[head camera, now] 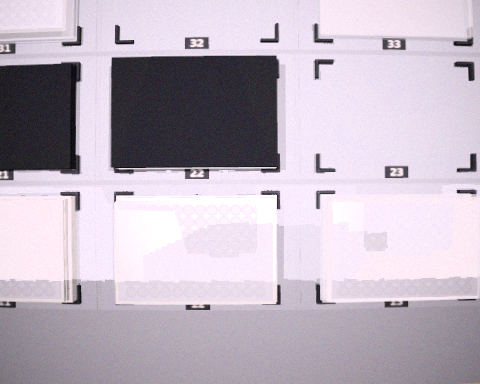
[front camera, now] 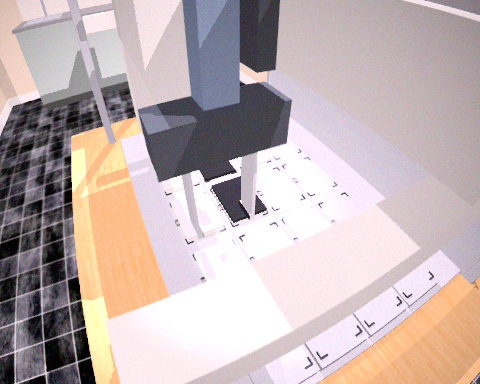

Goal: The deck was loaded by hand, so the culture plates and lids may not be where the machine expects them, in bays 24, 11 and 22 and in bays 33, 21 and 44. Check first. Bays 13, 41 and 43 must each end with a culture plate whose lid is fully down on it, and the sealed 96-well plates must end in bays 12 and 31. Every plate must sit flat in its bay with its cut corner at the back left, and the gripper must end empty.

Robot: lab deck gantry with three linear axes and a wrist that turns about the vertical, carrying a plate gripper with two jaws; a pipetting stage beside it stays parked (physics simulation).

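Places are measured from the robot's base along level axes (x ahead, y left, z up), in centimetres.
Pixels of known places: gripper, fingertip midpoint: (front camera: 222, 220).
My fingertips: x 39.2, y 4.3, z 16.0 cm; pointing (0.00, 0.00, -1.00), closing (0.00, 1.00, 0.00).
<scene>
Behind a point stands the place of what it marks.
My gripper (front camera: 225, 226) @[x 39.2, y 4.3, z 16.0 cm] is open, its two jaws apart and hanging over the deck with no plate between them; the head view does not show it. In the head view, pale plates with round wells faintly showing lie in bay 11 (head camera: 32, 240) @[x 10.0, y 5.1, z 1.4 cm], bay 12 (head camera: 195, 270) @[x 22.8, y 2.8, z 1.4 cm] and bay 13 (head camera: 400, 265) @[x 38.7, y 3.0, z 1.4 cm]. The bay 11 plate shows stacked edges at its right. Dark flat-topped pieces cover bay 21 (head camera: 35, 117) @[x 9.8, y 14.9, z 0.8 cm] and bay 22 (head camera: 195, 112) @[x 22.9, y 14.9, z 1.6 cm] (front camera: 227, 197) @[x 22.0, y 12.6, z 1.6 cm]. A pale welled plate (head camera: 30, 17) @[x 9.7, y 22.8, z 1.4 cm] is partly seen in bay 31, and a plain pale piece (head camera: 395, 17) @[x 39.0, y 22.9, z 0.8 cm] in bay 33. Lids and cut corners are unclear.
Bay 23 (head camera: 395, 117) @[x 39.2, y 14.9, z 0.0 cm] and the visible part of bay 32 (head camera: 195, 20) @[x 22.7, y 23.0, z 0.0 cm] hold no plate. A broad pale beam (front camera: 330, 250) @[x 61.6, y 0.2, z 40.0 cm] crosses the foreground and hides part of the deck. A dark block (front camera: 260, 35) @[x 44.2, y 6.7, z 43.6 cm] hangs behind the blue gripper column (front camera: 215, 55) @[x 41.2, y 3.8, z 41.4 cm].
</scene>
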